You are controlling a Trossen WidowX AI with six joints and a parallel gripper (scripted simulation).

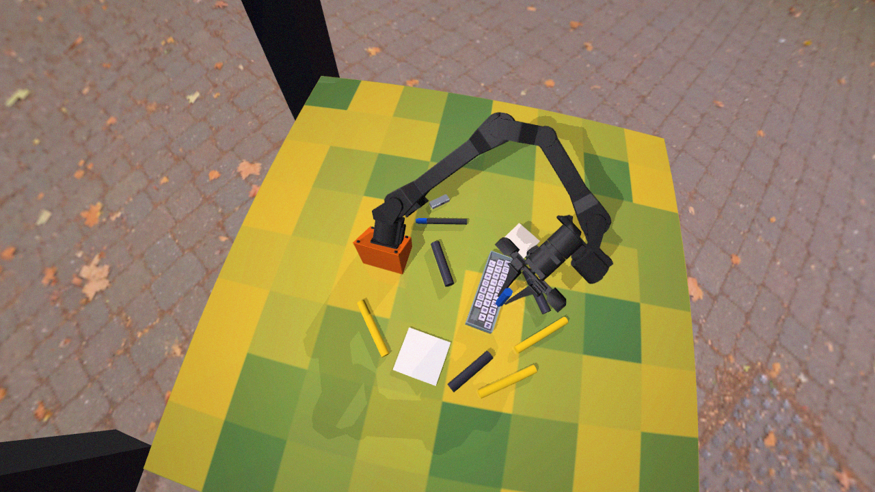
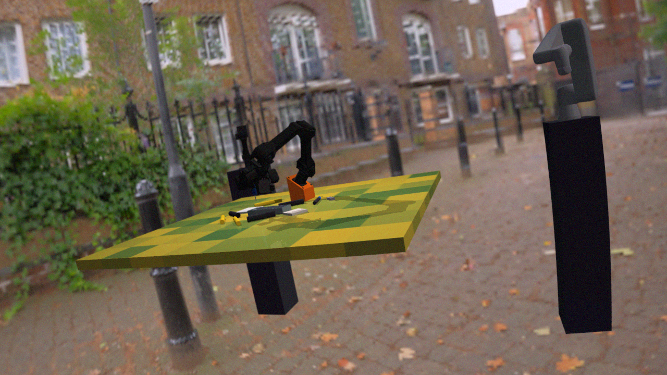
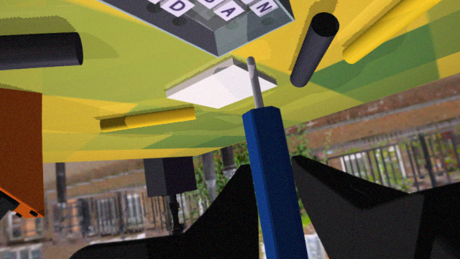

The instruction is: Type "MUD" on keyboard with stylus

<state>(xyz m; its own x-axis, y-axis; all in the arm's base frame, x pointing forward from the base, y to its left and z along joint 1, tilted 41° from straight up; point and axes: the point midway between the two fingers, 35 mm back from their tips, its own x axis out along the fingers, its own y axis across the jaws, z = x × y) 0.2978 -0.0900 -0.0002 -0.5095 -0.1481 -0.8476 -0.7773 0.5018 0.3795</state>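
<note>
Now: the m key 110 mm below my gripper tip. Round my gripper tip: white pad: 140 mm to the right, 140 mm behind, 120 mm below; then blue stylus: 10 mm below; then D key: 110 mm below, 40 mm behind, 10 mm to the left.
</note>
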